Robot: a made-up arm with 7 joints. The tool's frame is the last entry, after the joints. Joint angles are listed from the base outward.
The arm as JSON. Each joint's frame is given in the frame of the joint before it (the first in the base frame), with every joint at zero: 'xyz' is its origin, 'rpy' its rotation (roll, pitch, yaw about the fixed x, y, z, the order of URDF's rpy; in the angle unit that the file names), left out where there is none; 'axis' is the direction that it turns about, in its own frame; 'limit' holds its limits. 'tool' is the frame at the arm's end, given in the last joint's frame.
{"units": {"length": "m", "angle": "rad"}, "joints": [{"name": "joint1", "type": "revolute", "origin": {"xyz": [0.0, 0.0, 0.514]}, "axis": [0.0, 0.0, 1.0], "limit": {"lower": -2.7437, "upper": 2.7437}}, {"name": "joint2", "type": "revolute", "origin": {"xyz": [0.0, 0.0, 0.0]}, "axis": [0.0, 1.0, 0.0], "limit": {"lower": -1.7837, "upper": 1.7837}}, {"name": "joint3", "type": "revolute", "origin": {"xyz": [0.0, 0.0, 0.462]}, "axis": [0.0, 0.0, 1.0], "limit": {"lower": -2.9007, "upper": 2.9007}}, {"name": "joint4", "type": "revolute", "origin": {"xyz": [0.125, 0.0, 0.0]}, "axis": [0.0, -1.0, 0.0], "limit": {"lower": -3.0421, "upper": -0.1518}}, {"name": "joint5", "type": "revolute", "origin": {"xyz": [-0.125, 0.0, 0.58]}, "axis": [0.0, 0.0, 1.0], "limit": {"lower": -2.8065, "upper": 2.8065}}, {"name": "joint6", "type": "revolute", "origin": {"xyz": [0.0, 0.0, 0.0]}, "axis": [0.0, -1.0, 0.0], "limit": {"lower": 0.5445, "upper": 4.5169}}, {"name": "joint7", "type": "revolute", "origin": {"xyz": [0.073, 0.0, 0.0]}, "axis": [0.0, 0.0, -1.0], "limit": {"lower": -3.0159, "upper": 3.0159}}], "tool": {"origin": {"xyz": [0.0, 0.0, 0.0], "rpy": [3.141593, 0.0, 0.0]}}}
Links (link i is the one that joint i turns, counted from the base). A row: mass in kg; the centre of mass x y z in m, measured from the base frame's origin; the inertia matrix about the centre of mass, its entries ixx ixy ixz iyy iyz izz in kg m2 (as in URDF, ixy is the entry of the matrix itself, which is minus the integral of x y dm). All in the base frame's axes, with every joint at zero. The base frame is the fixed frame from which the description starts. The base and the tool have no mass.
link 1: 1.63; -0.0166 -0.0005 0.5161; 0.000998 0 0 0.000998 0 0.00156
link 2: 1.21; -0.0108 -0.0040 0.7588; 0.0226 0 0 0.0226 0 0.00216
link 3: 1.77; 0.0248 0.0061 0.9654; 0.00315 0 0 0.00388 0 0.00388
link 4: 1.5; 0.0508 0.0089 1.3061; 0.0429 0 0.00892 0.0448 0 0.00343
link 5: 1.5; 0.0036 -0.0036 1.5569; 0.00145 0 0 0.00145 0 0.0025
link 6: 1.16; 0.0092 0.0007 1.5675; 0.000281 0 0 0.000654 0 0.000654
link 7: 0.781; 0.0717 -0.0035 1.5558; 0.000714 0 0 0.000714 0 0.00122
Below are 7 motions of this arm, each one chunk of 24 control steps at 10 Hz.
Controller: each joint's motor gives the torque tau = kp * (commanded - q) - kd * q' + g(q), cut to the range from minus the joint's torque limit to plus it. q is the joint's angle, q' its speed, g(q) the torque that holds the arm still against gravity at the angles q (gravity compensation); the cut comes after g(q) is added. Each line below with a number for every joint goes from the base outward.
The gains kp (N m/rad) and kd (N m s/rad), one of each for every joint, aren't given. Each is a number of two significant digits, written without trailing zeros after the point. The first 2 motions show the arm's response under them.
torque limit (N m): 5.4 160 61 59 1.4 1.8 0.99
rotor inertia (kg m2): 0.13 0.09 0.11 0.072 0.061 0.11 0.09
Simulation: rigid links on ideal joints. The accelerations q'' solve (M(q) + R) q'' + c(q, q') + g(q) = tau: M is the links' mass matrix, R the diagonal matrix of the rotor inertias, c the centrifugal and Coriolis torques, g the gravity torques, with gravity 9.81 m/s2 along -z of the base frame. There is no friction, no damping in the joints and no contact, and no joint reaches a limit. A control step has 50 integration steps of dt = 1/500 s. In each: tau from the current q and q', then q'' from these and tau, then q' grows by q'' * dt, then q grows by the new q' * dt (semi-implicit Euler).
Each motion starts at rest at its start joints. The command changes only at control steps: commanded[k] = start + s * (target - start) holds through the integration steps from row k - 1 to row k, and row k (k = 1, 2, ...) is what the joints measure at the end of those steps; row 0 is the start. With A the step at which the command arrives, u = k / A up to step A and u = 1 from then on. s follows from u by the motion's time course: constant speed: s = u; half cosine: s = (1 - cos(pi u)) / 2; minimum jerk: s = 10 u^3 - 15 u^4 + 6 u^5; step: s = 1 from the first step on.
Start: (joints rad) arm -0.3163 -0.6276 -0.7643 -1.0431 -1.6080 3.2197 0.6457
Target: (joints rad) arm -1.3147 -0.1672 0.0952 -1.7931 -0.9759 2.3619 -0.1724
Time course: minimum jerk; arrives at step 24
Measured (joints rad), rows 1 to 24:
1: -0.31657 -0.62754 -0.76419 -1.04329 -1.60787 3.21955 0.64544
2: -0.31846 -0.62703 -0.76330 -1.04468 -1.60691 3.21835 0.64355
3: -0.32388 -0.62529 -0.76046 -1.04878 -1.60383 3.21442 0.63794
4: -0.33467 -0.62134 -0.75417 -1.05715 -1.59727 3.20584 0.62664
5: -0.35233 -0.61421 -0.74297 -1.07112 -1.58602 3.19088 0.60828
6: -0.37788 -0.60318 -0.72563 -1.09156 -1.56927 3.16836 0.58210
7: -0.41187 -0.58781 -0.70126 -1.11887 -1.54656 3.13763 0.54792
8: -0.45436 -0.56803 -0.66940 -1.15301 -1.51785 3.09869 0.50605
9: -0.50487 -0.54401 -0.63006 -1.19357 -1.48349 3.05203 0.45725
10: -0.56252 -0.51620 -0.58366 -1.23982 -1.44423 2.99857 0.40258
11: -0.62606 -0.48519 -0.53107 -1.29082 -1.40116 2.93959 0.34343
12: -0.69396 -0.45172 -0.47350 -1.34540 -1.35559 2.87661 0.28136
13: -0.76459 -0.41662 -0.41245 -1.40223 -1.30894 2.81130 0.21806
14: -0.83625 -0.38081 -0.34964 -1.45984 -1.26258 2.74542 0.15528
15: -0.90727 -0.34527 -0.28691 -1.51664 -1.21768 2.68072 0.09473
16: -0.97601 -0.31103 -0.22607 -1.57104 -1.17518 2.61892 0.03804
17: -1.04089 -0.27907 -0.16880 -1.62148 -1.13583 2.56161 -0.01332
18: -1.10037 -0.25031 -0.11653 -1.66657 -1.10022 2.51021 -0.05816
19: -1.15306 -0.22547 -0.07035 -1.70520 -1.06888 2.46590 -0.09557
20: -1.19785 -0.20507 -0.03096 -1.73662 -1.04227 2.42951 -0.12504
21: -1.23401 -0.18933 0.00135 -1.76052 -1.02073 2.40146 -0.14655
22: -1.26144 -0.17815 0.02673 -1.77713 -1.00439 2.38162 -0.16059
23: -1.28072 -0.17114 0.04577 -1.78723 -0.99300 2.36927 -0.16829
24: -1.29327 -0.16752 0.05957 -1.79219 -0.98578 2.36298 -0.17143
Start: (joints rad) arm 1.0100 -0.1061 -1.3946 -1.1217 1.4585 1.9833 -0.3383
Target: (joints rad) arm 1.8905 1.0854 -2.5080 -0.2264 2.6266 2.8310 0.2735
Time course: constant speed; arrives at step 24
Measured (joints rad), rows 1 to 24:
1: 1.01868 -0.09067 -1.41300 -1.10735 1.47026 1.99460 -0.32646
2: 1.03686 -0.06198 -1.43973 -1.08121 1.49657 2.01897 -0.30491
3: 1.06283 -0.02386 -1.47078 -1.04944 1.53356 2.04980 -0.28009
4: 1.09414 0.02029 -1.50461 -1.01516 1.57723 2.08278 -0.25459
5: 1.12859 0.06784 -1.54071 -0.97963 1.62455 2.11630 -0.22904
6: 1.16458 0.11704 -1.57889 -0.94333 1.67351 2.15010 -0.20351
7: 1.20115 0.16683 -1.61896 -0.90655 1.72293 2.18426 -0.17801
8: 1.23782 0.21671 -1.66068 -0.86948 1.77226 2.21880 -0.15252
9: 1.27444 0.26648 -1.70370 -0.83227 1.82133 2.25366 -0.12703
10: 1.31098 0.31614 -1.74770 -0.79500 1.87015 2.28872 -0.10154
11: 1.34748 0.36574 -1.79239 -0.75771 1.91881 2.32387 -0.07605
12: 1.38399 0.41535 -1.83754 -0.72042 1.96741 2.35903 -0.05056
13: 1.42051 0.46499 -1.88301 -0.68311 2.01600 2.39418 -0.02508
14: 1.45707 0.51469 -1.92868 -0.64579 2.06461 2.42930 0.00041
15: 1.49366 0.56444 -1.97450 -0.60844 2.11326 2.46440 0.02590
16: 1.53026 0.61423 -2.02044 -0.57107 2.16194 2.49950 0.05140
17: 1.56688 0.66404 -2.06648 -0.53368 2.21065 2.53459 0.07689
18: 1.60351 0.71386 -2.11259 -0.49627 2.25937 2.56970 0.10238
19: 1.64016 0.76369 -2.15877 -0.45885 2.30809 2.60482 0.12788
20: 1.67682 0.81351 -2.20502 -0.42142 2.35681 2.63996 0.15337
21: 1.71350 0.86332 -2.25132 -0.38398 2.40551 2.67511 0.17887
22: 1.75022 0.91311 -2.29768 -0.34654 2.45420 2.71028 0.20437
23: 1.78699 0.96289 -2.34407 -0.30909 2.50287 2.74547 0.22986
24: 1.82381 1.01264 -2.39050 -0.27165 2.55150 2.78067 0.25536
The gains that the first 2 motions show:
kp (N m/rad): 200 360 150 220 3.8 11 19
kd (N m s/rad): 45 71 45 37 0.79 2 2.3
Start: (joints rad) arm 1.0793 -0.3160 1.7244 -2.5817 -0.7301 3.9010 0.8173
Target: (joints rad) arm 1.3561 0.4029 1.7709 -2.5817 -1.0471 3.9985 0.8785
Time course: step
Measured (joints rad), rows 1 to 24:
1: 1.12641 -0.04211 1.73244 -2.58942 -0.79692 3.92462 0.84531
2: 1.20370 0.14163 1.73952 -2.58169 -0.89084 3.96326 0.86920
3: 1.26205 0.24878 1.75248 -2.57914 -0.96817 3.98382 0.87709
4: 1.29942 0.31173 1.76157 -2.57967 -1.01794 3.99186 0.87862
5: 1.32221 0.34890 1.76676 -2.58061 -1.04337 3.99488 0.87866
6: 1.33587 0.37091 1.76945 -2.58123 -1.05295 3.99624 0.87857
7: 1.34400 0.38395 1.77073 -2.58153 -1.05439 3.99703 0.87852
8: 1.34884 0.39167 1.77126 -2.58166 -1.05273 3.99757 0.87851
9: 1.35172 0.39625 1.77143 -2.58170 -1.05055 3.99793 0.87851
10: 1.35344 0.39897 1.77143 -2.58171 -1.04886 3.99816 0.87851
11: 1.35448 0.40057 1.77136 -2.58171 -1.04783 3.99831 0.87851
12: 1.35511 0.40152 1.77127 -2.58171 -1.04730 3.99839 0.87851
13: 1.35549 0.40209 1.77119 -2.58171 -1.04709 3.99844 0.87850
14: 1.35573 0.40242 1.77112 -2.58170 -1.04703 3.99847 0.87850
15: 1.35587 0.40262 1.77107 -2.58170 -1.04704 3.99848 0.87850
16: 1.35596 0.40273 1.77102 -2.58170 -1.04706 3.99849 0.87850
17: 1.35601 0.40280 1.77099 -2.58170 -1.04708 3.99850 0.87850
18: 1.35604 0.40284 1.77096 -2.58170 -1.04709 3.99850 0.87850
19: 1.35606 0.40287 1.77095 -2.58170 -1.04710 3.99850 0.87850
20: 1.35608 0.40288 1.77093 -2.58170 -1.04710 3.99850 0.87850
21: 1.35609 0.40289 1.77092 -2.58170 -1.04710 3.99850 0.87850
22: 1.35609 0.40289 1.77092 -2.58170 -1.04710 3.99850 0.87850
23: 1.35609 0.40290 1.77091 -2.58170 -1.04710 3.99850 0.87850
24: 1.35610 0.40290 1.77091 -2.58170 -1.04710 3.99850 0.87850

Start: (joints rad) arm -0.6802 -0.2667 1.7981 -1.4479 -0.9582 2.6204 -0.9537
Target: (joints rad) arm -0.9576 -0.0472 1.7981 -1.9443 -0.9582 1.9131 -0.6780
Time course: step
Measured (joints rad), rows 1 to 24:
1: -0.59257 -0.17251 1.79649 -1.62905 -0.92715 2.54396 -0.89877
2: -0.58792 -0.12819 1.80782 -1.78497 -0.92738 2.32192 -0.77129
3: -0.62680 -0.10224 1.81637 -1.87229 -0.95207 2.10913 -0.70154
4: -0.69659 -0.08508 1.82157 -1.91343 -0.97190 1.98935 -0.68140
5: -0.78465 -0.07246 1.81948 -1.93132 -0.97894 1.93712 -0.67796
6: -0.85621 -0.06035 1.80535 -1.93903 -0.97361 1.91488 -0.67779
7: -0.91060 -0.05215 1.79364 -1.94184 -0.96354 1.90621 -0.67785
8: -0.94721 -0.04714 1.78524 -1.94313 -0.95509 1.90385 -0.67785
9: -0.96440 -0.04412 1.77927 -1.94389 -0.94990 1.90370 -0.67782
10: -0.96793 -0.04329 1.77836 -1.94412 -0.94797 1.90478 -0.67783
11: -0.96646 -0.04407 1.78159 -1.94418 -0.94922 1.90719 -0.67789
12: -0.96351 -0.04525 1.78603 -1.94423 -0.95209 1.90976 -0.67795
13: -0.96074 -0.04626 1.79013 -1.94427 -0.95505 1.91174 -0.67800
14: -0.95876 -0.04693 1.79328 -1.94430 -0.95727 1.91294 -0.67801
15: -0.95760 -0.04730 1.79542 -1.94431 -0.95856 1.91350 -0.67802
16: -0.95708 -0.04744 1.79674 -1.94431 -0.95907 1.91365 -0.67802
17: -0.95694 -0.04745 1.79746 -1.94431 -0.95911 1.91359 -0.67801
18: -0.95701 -0.04741 1.79782 -1.94431 -0.95892 1.91345 -0.67801
19: -0.95716 -0.04735 1.79797 -1.94430 -0.95867 1.91332 -0.67800
20: -0.95730 -0.04729 1.79802 -1.94430 -0.95846 1.91322 -0.67800
21: -0.95742 -0.04725 1.79803 -1.94430 -0.95831 1.91315 -0.67800
22: -0.95750 -0.04722 1.79804 -1.94430 -0.95823 1.91311 -0.67800
23: -0.95755 -0.04721 1.79804 -1.94430 -0.95819 1.91310 -0.67800
24: -0.95758 -0.04720 1.79805 -1.94430 -0.95817 1.91309 -0.67800

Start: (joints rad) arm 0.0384 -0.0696 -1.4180 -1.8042 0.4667 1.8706 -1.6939
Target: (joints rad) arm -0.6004 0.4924 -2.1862 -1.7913 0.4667 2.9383 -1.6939
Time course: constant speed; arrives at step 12
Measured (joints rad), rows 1 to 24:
1: 0.02673 -0.04887 -1.42930 -1.80345 0.46507 1.89420 -1.69407
2: 0.00363 -0.01672 -1.45422 -1.80314 0.46216 1.94863 -1.69418
3: -0.03078 0.02135 -1.49081 -1.80285 0.45937 2.02252 -1.69419
4: -0.07489 0.06240 -1.53682 -1.80241 0.45766 2.10601 -1.69415
5: -0.12562 0.10489 -1.59013 -1.80186 0.45758 2.19350 -1.69408
6: -0.17994 0.14822 -1.64851 -1.80126 0.45920 2.28230 -1.69400
7: -0.23575 0.19220 -1.71000 -1.80062 0.46202 2.37136 -1.69392
8: -0.29179 0.23677 -1.77317 -1.79994 0.46528 2.46036 -1.69386
9: -0.34749 0.28187 -1.83711 -1.79917 0.46836 2.54929 -1.69382
10: -0.40265 0.32740 -1.90135 -1.79831 0.47085 2.63820 -1.69380
11: -0.45730 0.37327 -1.96565 -1.79738 0.47268 2.72716 -1.69378
12: -0.51153 0.41938 -2.02995 -1.79638 0.47391 2.81618 -1.69378
13: -0.55022 0.44602 -2.08245 -1.79415 0.47767 2.88223 -1.69375
14: -0.57463 0.46175 -2.11993 -1.79327 0.48253 2.91682 -1.69371
15: -0.58862 0.47181 -2.14486 -1.79286 0.48514 2.93159 -1.69371
16: -0.59589 0.47863 -2.16066 -1.79244 0.48443 2.93687 -1.69374
17: -0.59924 0.48337 -2.17035 -1.79198 0.48127 2.93840 -1.69379
18: -0.60052 0.48663 -2.17620 -1.79158 0.47713 2.93869 -1.69384
19: -0.60085 0.48883 -2.17972 -1.79131 0.47325 2.93867 -1.69387
20: -0.60082 0.49026 -2.18188 -1.79116 0.47025 2.93859 -1.69389
21: -0.60069 0.49115 -2.18325 -1.79110 0.46829 2.93852 -1.69390
22: -0.60058 0.49169 -2.18415 -1.79111 0.46719 2.93846 -1.69391
23: -0.60051 0.49199 -2.18477 -1.79115 0.46670 2.93841 -1.69391
24: -0.60047 0.49217 -2.18521 -1.79119 0.46655 2.93838 -1.69390

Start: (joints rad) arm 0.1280 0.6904 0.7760 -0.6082 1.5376 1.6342 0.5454
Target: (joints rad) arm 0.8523 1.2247 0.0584 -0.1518 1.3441 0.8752 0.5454
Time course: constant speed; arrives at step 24
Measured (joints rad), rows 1 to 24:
1: 0.13714 0.69687 0.76778 -0.59704 1.53574 1.62536 0.54543
2: 0.15346 0.70945 0.75332 -0.58188 1.53105 1.60543 0.54545
3: 0.17496 0.72662 0.73429 -0.56562 1.52453 1.57878 0.54545
4: 0.19995 0.74673 0.71201 -0.54902 1.51714 1.54901 0.54543
5: 0.22718 0.76843 0.68746 -0.53209 1.50943 1.51802 0.54541
6: 0.25574 0.79083 0.66134 -0.51472 1.50157 1.48660 0.54540
7: 0.28507 0.81340 0.63414 -0.49689 1.49364 1.45504 0.54539
8: 0.31481 0.83593 0.60619 -0.47864 1.48565 1.42342 0.54539
9: 0.34477 0.85836 0.57771 -0.46008 1.47763 1.39178 0.54539
10: 0.37484 0.88069 0.54885 -0.44132 1.46957 1.36014 0.54539
11: 0.40496 0.90296 0.51971 -0.42243 1.46151 1.32850 0.54539
12: 0.43510 0.92521 0.49036 -0.40349 1.45344 1.29687 0.54539
13: 0.46527 0.94745 0.46087 -0.38451 1.44537 1.26525 0.54539
14: 0.49545 0.96970 0.43128 -0.36554 1.43730 1.23362 0.54539
15: 0.52565 0.99195 0.40161 -0.34656 1.42923 1.20200 0.54539
16: 0.55586 1.01420 0.37188 -0.32758 1.42114 1.17038 0.54539
17: 0.58608 1.03645 0.34212 -0.30859 1.41306 1.13875 0.54539
18: 0.61630 1.05870 0.31233 -0.28961 1.40497 1.10712 0.54539
19: 0.64653 1.08095 0.28253 -0.27062 1.39688 1.07549 0.54539
20: 0.67676 1.10320 0.25270 -0.25163 1.38879 1.04386 0.54539
21: 0.70700 1.12545 0.22287 -0.23263 1.38070 1.01223 0.54539
22: 0.73724 1.14769 0.19303 -0.21363 1.37261 0.98060 0.54539
23: 0.76748 1.16993 0.16318 -0.19463 1.36452 0.94897 0.54539
24: 0.79772 1.19217 0.13332 -0.17562 1.35643 0.91734 0.54539

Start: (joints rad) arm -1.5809 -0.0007 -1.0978 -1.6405 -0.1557 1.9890 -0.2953
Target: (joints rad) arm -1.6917 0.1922 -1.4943 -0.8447 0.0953 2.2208 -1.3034
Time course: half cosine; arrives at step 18
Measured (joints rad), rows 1 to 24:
1: -1.58104 0.00014 -1.09848 -1.63834 -0.15534 1.98920 -0.29886
2: -1.58163 0.00287 -1.10108 -1.62997 -0.15375 1.99052 -0.31235
3: -1.58303 0.00772 -1.10663 -1.61257 -0.14999 1.99422 -0.33928
4: -1.58563 0.01470 -1.11591 -1.58510 -0.14336 2.00107 -0.38001
5: -1.58970 0.02369 -1.12942 -1.54770 -0.13348 2.01118 -0.43350
6: -1.59532 0.03450 -1.14730 -1.50124 -0.12030 2.02428 -0.49807
7: -1.60243 0.04685 -1.16938 -1.44701 -0.10407 2.03990 -0.57173
8: -1.61083 0.06042 -1.19517 -1.38664 -0.08524 2.05753 -0.65230
9: -1.62021 0.07481 -1.22399 -1.32191 -0.06443 2.07660 -0.73739
10: -1.63019 0.08965 -1.25495 -1.25479 -0.04236 2.09654 -0.82444
11: -1.64032 0.10455 -1.28706 -1.18728 -0.01980 2.11678 -0.91081
12: -1.65018 0.11914 -1.31925 -1.12142 0.00241 2.13673 -0.99380
13: -1.65935 0.13309 -1.35047 -1.05920 0.02348 2.15578 -1.07081
14: -1.66750 0.14609 -1.37970 -1.00253 0.04265 2.17335 -1.13953
15: -1.67438 0.15779 -1.40606 -0.95312 0.05927 2.18887 -1.19790
16: -1.67984 0.16787 -1.42880 -0.91250 0.07284 2.20185 -1.24417
17: -1.68382 0.17596 -1.44730 -0.88192 0.08298 2.21187 -1.27692
18: -1.68631 0.18172 -1.46111 -0.86233 0.08953 2.21859 -1.29516
19: -1.68786 0.18549 -1.47079 -0.85222 0.09299 2.22197 -1.30189
20: -1.68905 0.18798 -1.47759 -0.84777 0.09452 2.22280 -1.30338
21: -1.68995 0.18957 -1.48243 -0.84595 0.09512 2.22242 -1.30351
22: -1.69061 0.19054 -1.48588 -0.84524 0.09534 2.22180 -1.30345
23: -1.69107 0.19113 -1.48835 -0.84496 0.09542 2.22131 -1.30341
24: -1.69136 0.19148 -1.49011 -0.84484 0.09546 2.22103 -1.30340

